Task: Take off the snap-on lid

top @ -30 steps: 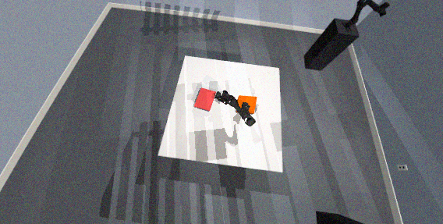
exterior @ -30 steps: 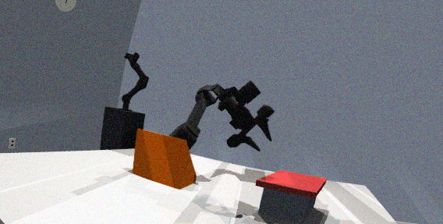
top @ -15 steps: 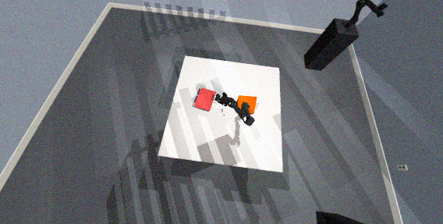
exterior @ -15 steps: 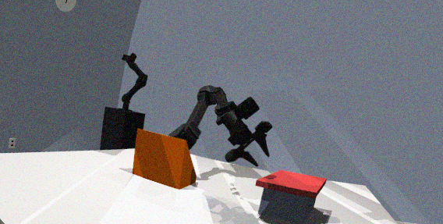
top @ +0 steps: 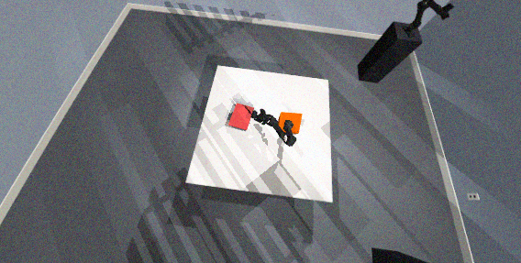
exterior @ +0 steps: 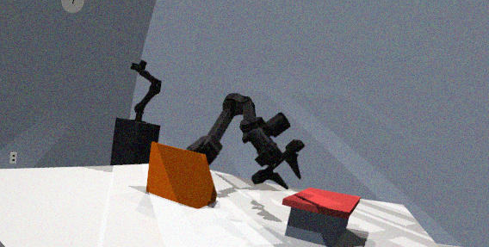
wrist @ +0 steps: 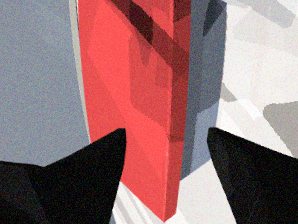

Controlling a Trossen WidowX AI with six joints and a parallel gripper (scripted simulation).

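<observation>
Right now the red lid is 110 mm ahead of my gripper tip, 20 mm to the right of it and 30 mm below it. Also, from my gripper tip: storage box (110 mm ahead, 20 mm to the right, 80 mm below).
</observation>
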